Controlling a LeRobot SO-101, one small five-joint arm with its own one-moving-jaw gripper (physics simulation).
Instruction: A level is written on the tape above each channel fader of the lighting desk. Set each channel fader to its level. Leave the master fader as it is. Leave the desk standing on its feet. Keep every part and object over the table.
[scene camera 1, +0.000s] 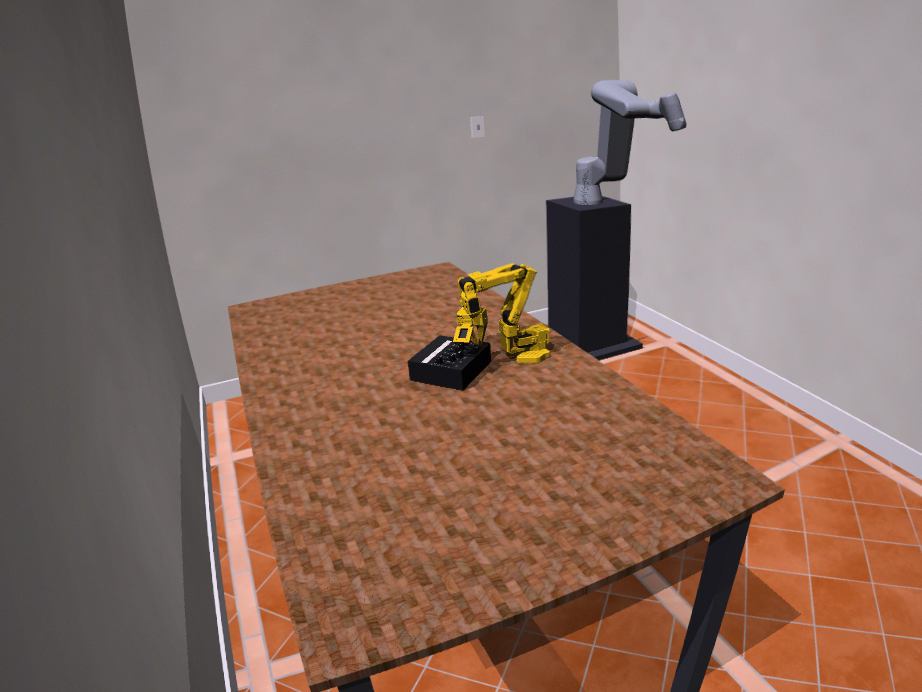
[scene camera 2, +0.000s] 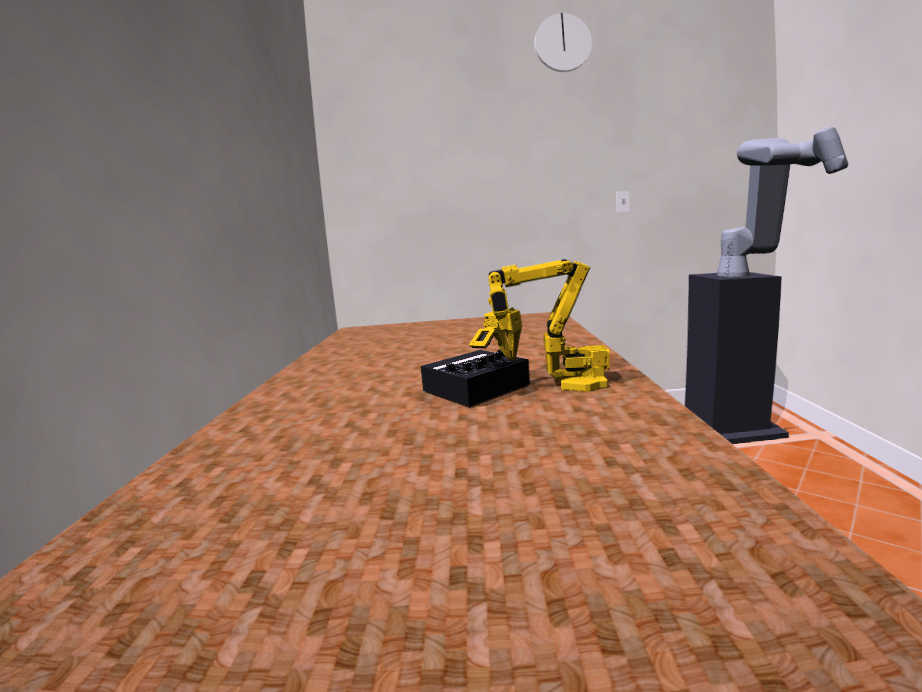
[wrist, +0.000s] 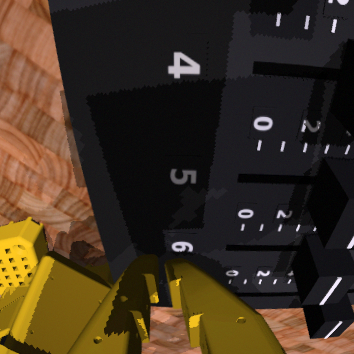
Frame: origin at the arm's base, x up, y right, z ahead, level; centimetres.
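Seen in the pictures: hand at its tool point: (scene camera 1: 479, 344) (scene camera 2: 512, 358) (wrist: 156, 271); arm's base at its link origin: (scene camera 1: 521, 356) (scene camera 2: 571, 383) (wrist: 61, 259).
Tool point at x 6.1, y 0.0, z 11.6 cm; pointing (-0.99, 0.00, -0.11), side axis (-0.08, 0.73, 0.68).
Observation:
Pixels of each thing's top centre, then the offset from my tool point to it. "spot": a spot on its surface instead. Level surfaces: height alone.
- black lighting desk at its top centre: (scene camera 2: 473, 356) (scene camera 1: 449, 346) dy +1.2, dx +0.8, dz +7.5 cm
- white tape strip at a spot on its surface: (scene camera 2: 459, 362) (scene camera 1: 436, 352) spot: dy +2.4, dx -0.6, dz +10.5 cm
- channel 5 fader cap at a spot on its surface: (wrist: 332, 200) spot: dy +0.7, dx +0.3, dz +4.3 cm
- channel 6 cap at its top centre: (wrist: 329, 290) dy +2.9, dx +0.7, dz +2.9 cm
- further cap at its top centre: (wrist: 331, 329) dy +5.2, dx +0.7, dz +1.8 cm
- channel 4 cap at a spot on its surface: (wrist: 346, 90) spot: dy -0.6, dx -0.1, dz +5.6 cm
- wooden table at its surface level: dx -6.1 cm
The black lighting desk (scene camera 1: 435, 375) (scene camera 2: 445, 385) (wrist: 75, 45) stands flat on the table, with a white tape strip (scene camera 1: 437, 351) (scene camera 2: 459, 362) along its top. The writing on the tape is too small to read, and the tape does not show in the wrist view. In the wrist view, the channel 5 fader cap (wrist: 332, 200) and channel 6 cap (wrist: 322, 270) sit at the right, above a further cap (wrist: 327, 317). The channel 4 cap (wrist: 346, 90) is cut by the right edge. My gripper (scene camera 1: 478, 344) (scene camera 2: 513, 359) (wrist: 163, 265) is shut and empty, its tips at the desk's number-label side near label 6, left of the caps.
The wooden table (scene camera 1: 476, 506) (scene camera 2: 461, 536) carries the desk and my yellow arm's base (scene camera 1: 526, 338) (scene camera 2: 584, 367), which stands close to the desk's right side. A grey robot arm (scene camera 1: 616, 134) (scene camera 2: 767, 201) stands on a dark pedestal (scene camera 1: 588, 275) (scene camera 2: 733, 350) beyond the table edge.

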